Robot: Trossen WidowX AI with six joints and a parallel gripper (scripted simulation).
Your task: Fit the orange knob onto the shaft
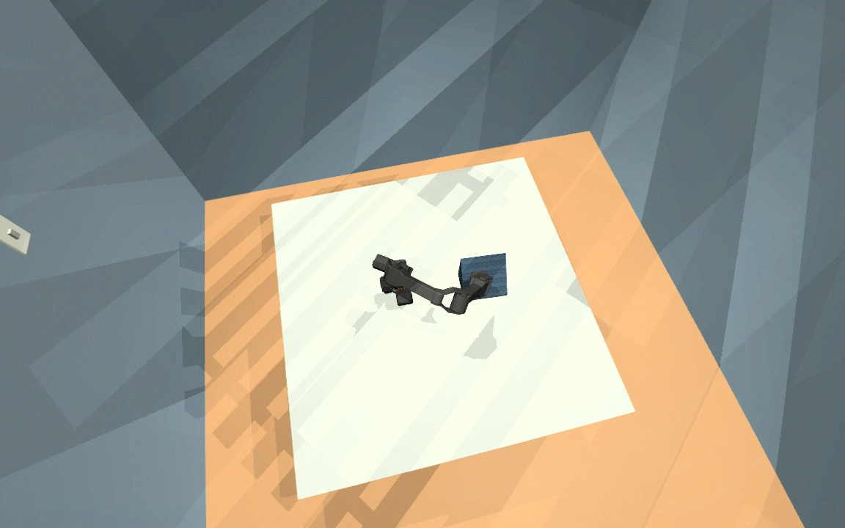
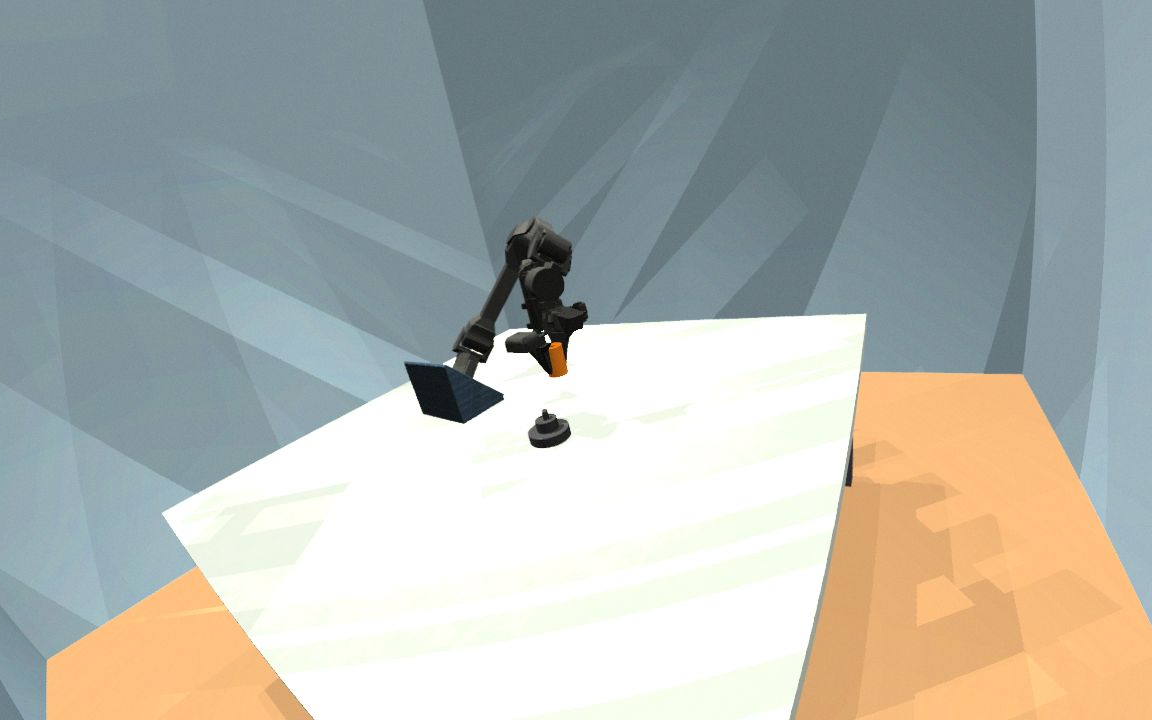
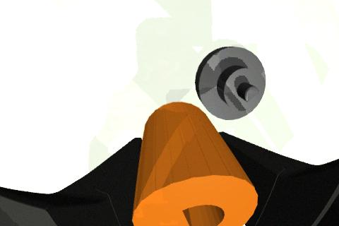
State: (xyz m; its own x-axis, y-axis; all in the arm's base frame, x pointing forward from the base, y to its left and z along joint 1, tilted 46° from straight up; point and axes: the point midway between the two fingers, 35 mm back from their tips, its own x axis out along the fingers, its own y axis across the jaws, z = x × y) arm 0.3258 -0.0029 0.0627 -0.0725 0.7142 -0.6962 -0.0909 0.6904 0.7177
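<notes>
My gripper tip is 20 mm short of the round pedestal, 70 mm to the left of it and 80 mm above it. Round my gripper tip: orange knob 20 mm above.
</notes>
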